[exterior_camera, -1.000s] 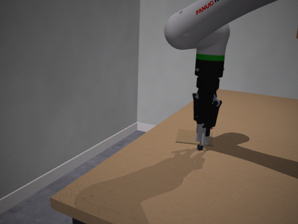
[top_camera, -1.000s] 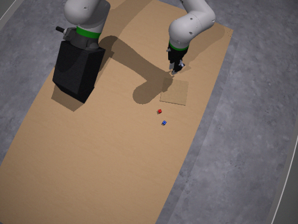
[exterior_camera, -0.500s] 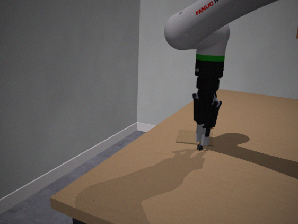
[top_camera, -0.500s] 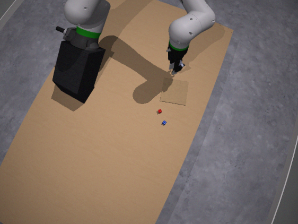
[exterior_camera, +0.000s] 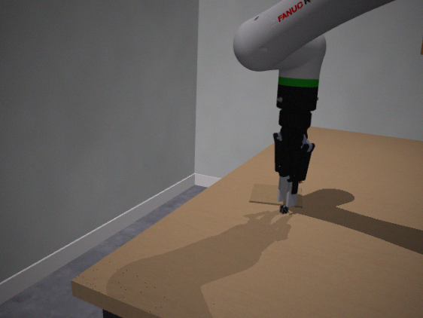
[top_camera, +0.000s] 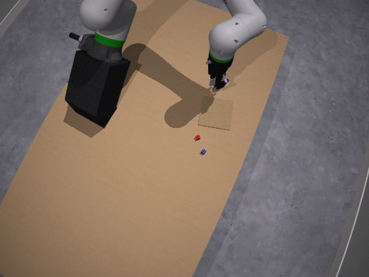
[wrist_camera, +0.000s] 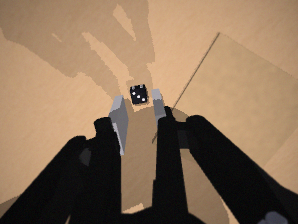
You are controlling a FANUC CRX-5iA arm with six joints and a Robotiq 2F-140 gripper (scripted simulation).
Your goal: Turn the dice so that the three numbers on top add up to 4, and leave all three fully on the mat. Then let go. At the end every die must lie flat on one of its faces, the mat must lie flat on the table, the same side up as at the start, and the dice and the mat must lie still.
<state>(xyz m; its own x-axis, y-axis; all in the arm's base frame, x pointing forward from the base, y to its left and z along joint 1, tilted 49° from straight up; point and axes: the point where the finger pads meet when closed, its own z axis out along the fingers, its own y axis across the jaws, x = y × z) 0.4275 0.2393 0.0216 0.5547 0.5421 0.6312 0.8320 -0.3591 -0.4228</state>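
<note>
The black die is 10 mm to the left of my hand and 50 mm below it. The rest, counted from my hand: red die (40 mm ahead, 240 mm to the right, 50 mm below); blue die (90 mm ahead, 280 mm to the right, 50 mm below); tan mat (60 mm ahead, 100 mm to the right, 50 mm below).
</note>
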